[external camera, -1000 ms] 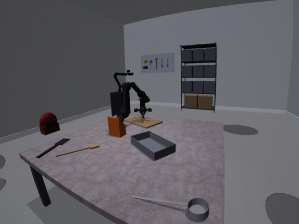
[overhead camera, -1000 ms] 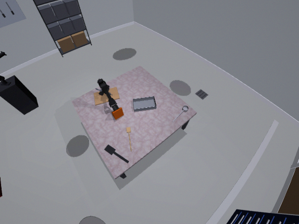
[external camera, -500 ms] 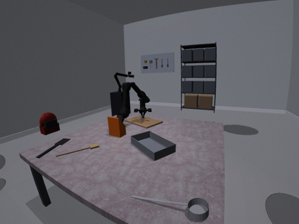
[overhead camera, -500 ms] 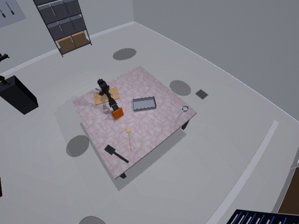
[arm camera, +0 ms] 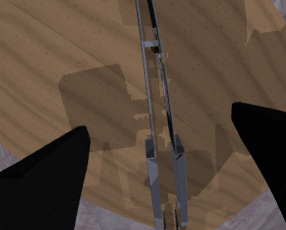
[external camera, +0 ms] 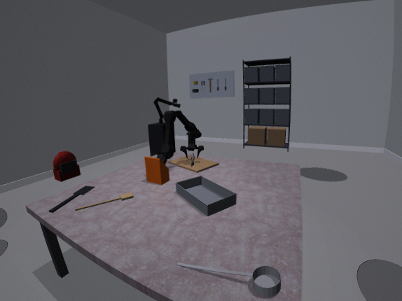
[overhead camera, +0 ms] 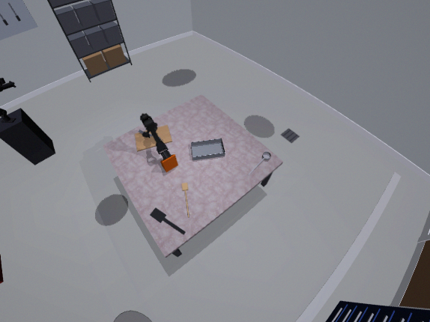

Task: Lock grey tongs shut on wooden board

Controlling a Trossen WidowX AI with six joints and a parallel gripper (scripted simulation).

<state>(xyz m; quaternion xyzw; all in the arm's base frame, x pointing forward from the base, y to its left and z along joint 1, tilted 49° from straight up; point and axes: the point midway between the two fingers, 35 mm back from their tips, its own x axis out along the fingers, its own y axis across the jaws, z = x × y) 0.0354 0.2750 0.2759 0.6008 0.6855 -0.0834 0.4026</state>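
The wooden board lies 4 cm below my gripper tip. The rest, counted from my gripper tip: grey roasting tin: 33 cm ahead, 49 cm to the right, 2 cm below; then black spatula: 34 cm behind, 81 cm to the right, 4 cm below.
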